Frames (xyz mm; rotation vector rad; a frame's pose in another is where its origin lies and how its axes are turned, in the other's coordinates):
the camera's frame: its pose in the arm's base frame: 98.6 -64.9 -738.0 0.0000 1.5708 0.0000
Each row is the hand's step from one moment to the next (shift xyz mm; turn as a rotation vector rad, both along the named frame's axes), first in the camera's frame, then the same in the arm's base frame.
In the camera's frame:
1: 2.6 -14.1 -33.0 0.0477 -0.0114 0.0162
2: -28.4 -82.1 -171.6 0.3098 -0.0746 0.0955
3: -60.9 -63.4 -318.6 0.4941 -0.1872 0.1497
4: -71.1 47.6 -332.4 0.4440 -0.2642 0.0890
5: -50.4 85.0 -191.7 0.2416 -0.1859 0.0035
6: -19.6 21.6 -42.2 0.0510 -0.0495 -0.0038
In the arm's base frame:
1: -33.0 -14.1 -2.6 0.0162 -0.0114 -0.0477
2: -171.6 -82.1 28.4 0.0955 -0.0746 -0.3098
3: -318.6 -63.4 60.9 0.1497 -0.1872 -0.4941
4: -332.4 47.6 71.1 0.0890 -0.2642 -0.4440
5: -191.7 85.0 50.4 0.0035 -0.1859 -0.2416
6: -42.2 21.6 19.6 -0.0038 -0.0495 -0.0510

